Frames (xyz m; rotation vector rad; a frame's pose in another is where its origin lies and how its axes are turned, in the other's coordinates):
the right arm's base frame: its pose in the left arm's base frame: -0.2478 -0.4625 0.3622 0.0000 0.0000 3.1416
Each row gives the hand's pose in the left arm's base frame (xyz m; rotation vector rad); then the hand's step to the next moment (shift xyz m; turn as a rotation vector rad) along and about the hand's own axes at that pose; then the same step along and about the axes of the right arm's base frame.
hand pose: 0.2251 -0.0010 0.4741 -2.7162 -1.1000 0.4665
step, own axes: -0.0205 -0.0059 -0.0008 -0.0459 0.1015 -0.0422
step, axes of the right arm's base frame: 0.0174 0.0102 0.0069 -0.0492 0.1063 0.0218
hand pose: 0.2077 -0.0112 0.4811 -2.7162 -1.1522 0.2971
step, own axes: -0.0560 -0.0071 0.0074 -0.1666 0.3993 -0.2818
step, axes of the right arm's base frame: 0.0448 0.0351 0.0009 -0.2321 0.4176 0.1959
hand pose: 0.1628 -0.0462 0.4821 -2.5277 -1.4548 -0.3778
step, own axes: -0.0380 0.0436 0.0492 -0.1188 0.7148 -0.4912
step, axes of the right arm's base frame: -0.0254 0.0380 -0.0606 -0.5038 0.5971 0.3950
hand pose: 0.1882 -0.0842 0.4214 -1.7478 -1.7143 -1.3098
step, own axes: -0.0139 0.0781 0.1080 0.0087 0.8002 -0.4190
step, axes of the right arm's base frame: -0.1124 -0.0616 -0.0390 -0.5865 0.4826 0.4889
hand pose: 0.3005 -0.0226 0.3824 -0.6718 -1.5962 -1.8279
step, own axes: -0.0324 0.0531 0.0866 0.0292 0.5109 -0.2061
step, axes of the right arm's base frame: -0.0592 -0.0851 0.0250 -0.3572 0.2502 0.3380
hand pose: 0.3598 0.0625 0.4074 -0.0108 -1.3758 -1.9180
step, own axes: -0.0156 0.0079 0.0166 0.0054 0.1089 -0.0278
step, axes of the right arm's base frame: -0.0089 -0.0213 0.0068 -0.0702 0.0397 0.0785
